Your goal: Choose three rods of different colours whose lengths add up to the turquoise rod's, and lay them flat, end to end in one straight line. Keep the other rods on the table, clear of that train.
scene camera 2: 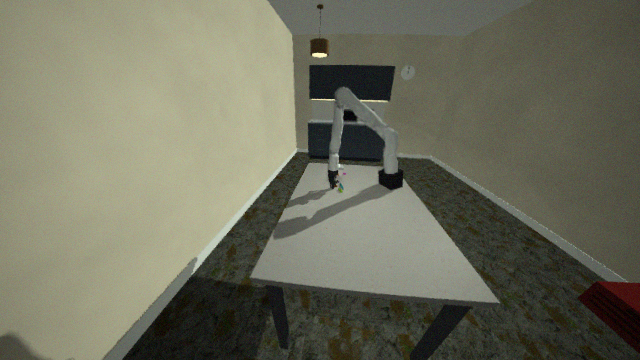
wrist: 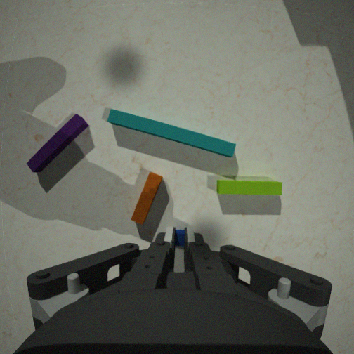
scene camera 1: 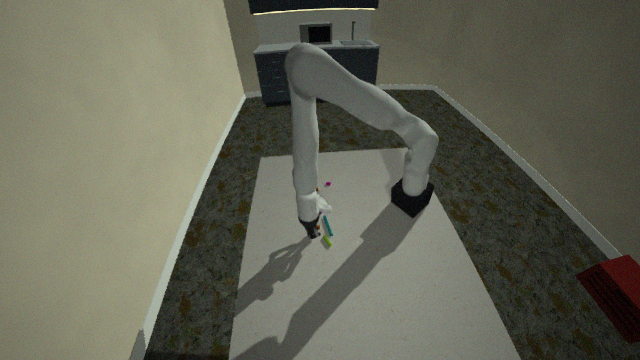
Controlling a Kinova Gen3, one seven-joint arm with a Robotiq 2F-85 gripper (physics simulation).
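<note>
My gripper is low over the table, shut on a small blue rod, which shows between the fingertips in the wrist view. The turquoise rod, the longest in the wrist view, lies beyond the fingertips. A lime rod lies to their right, apart from the turquoise one. A short orange rod lies close to their upper left, tilted. A purple rod lies farther left, slanted. The fingers hide the blue rod's sides and lower part.
A magenta piece and another orange piece lie farther back on the white table. The arm's black base stands to the right. Shadows of the arm cross the table.
</note>
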